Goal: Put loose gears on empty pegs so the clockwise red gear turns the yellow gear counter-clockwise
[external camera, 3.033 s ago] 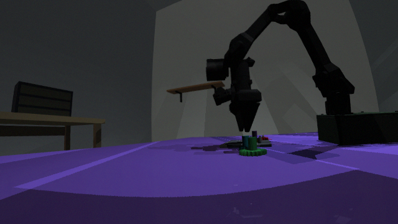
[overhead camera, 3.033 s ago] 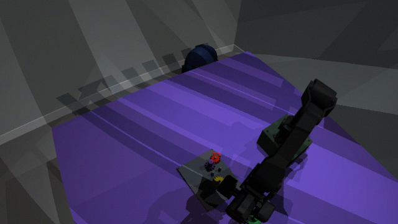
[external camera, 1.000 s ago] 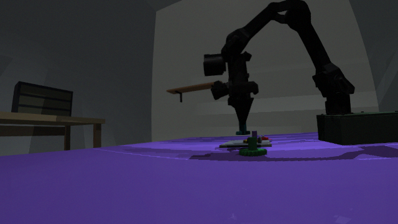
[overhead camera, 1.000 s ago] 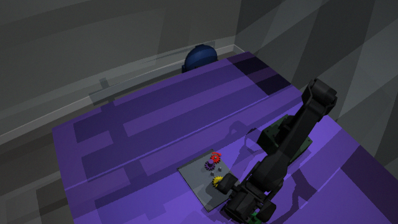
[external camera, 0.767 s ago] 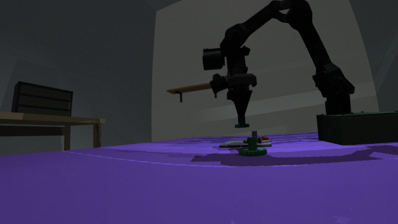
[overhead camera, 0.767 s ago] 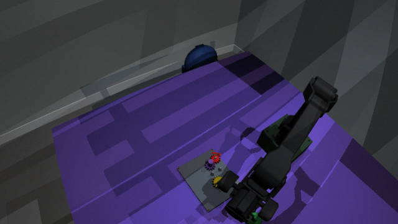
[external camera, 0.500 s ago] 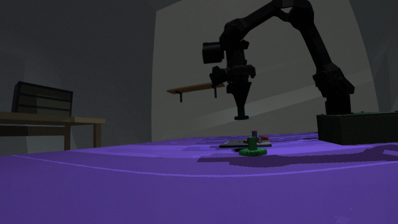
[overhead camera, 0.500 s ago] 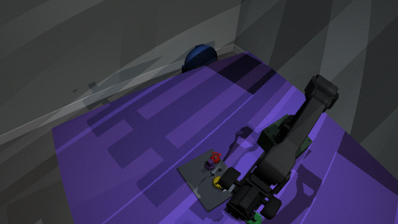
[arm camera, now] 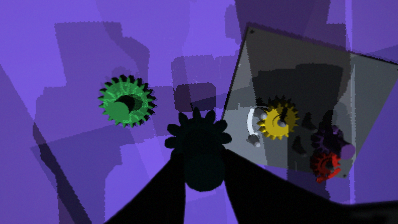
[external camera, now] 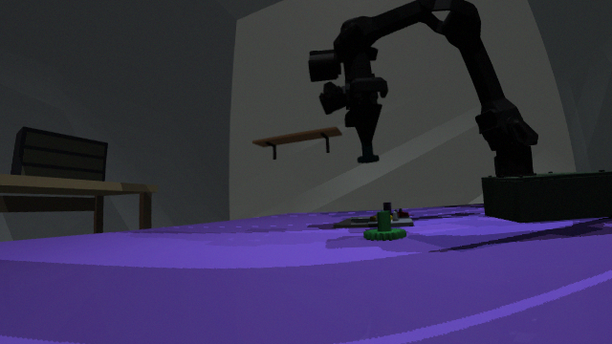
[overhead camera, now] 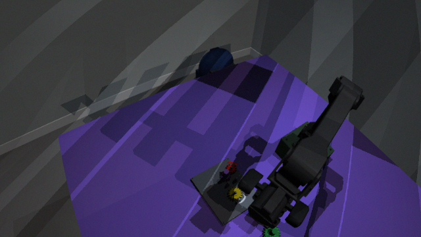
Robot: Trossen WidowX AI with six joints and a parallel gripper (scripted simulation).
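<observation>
Now: the dark purple gear 20 cm to the right of my gripper tip, 14 cm below it and 2 cm ahead of it. Round my gripper tip: green gear 14 cm below, 6 cm to the left, 4 cm behind; then teal gear 1 cm below; then white arrow 15 cm below, 9 cm to the right, 1 cm behind.
</observation>
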